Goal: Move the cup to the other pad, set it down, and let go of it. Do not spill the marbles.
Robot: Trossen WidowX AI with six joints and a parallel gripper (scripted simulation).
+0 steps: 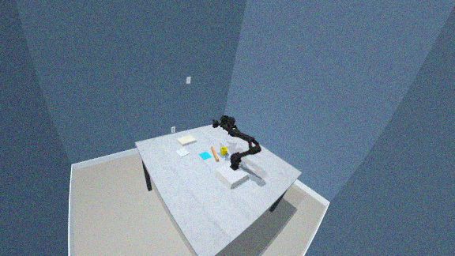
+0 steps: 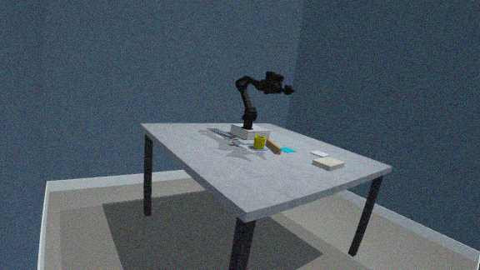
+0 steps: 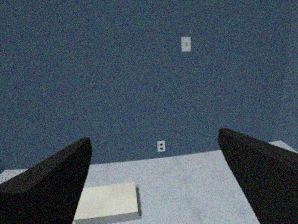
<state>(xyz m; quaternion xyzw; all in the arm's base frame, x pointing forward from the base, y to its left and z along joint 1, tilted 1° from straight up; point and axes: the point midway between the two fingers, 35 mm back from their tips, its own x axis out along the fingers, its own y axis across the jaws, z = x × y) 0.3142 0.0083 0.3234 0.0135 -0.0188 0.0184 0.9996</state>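
My gripper tip is now 100 mm past the yellow cup, 90 mm to the left of it and 350 mm above it. Round my gripper tip: white flat square: 100 mm ahead, 290 mm to the left, 380 mm below; brown wooden block: 70 mm behind, 370 mm below; blue pad: 100 mm behind, 90 mm to the right, 390 mm below.
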